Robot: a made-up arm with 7 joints.
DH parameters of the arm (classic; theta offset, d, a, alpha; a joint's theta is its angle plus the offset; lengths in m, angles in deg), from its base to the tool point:
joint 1: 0 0.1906 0 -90
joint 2: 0 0 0 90
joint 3: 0 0.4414 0.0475 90
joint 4: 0 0 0.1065 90
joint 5: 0 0.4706 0 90
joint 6: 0 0 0.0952 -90
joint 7: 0 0.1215 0 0
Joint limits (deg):
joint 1: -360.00..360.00
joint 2: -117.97..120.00
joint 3: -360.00..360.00
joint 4: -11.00..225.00
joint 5: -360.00..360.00
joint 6: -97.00..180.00
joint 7: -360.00..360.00
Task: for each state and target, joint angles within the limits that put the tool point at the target. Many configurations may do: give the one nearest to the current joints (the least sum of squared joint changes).
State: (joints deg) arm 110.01 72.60 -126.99 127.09 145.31 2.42 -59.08
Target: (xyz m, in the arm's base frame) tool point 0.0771 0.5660 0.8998
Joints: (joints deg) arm 117.26 66.15 -138.25 116.21 145.15 -6.03 -59.08
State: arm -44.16 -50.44 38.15 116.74 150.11 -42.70 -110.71
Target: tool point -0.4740 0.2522 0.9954
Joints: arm -21.48 -55.16 23.46 145.98 140.17 -21.93 -110.71
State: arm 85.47 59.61 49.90 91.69 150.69 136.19 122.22
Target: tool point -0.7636 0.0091 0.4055
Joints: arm 132.99 53.86 67.14 75.89 145.26 127.47 122.22
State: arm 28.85 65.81 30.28 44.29 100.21 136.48 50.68
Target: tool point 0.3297 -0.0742 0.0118
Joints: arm -17.68 47.84 -18.11 26.21 94.38 153.12 50.68
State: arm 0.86 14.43 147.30 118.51 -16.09 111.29 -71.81
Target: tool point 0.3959 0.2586 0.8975
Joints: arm -15.84 46.71 136.52 127.12 -19.64 119.00 -71.81
